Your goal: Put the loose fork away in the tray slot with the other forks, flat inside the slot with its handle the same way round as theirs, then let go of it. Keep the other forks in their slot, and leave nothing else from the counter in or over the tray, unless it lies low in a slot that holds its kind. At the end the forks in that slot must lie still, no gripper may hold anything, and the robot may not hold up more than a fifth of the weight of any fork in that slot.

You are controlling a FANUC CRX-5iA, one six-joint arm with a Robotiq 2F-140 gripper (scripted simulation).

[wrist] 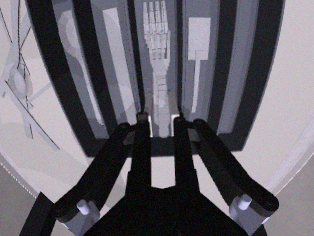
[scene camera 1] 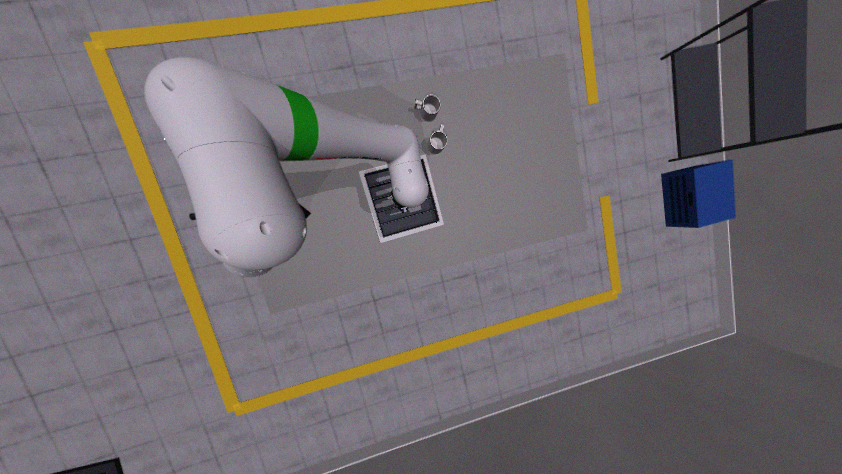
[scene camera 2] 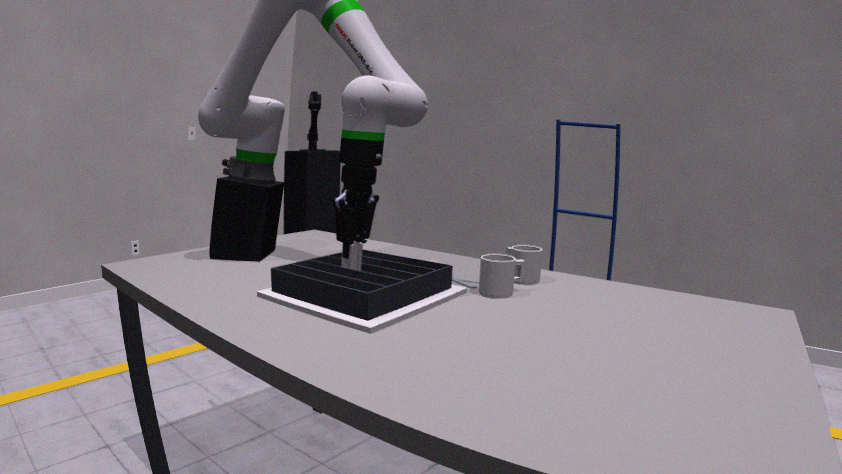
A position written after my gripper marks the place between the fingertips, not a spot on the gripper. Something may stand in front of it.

Observation:
In view: my gripper [scene camera 2: 350, 271], a knife [wrist: 112, 23] and a fork [wrist: 160, 65].
My gripper also shows in the wrist view [wrist: 160, 101].

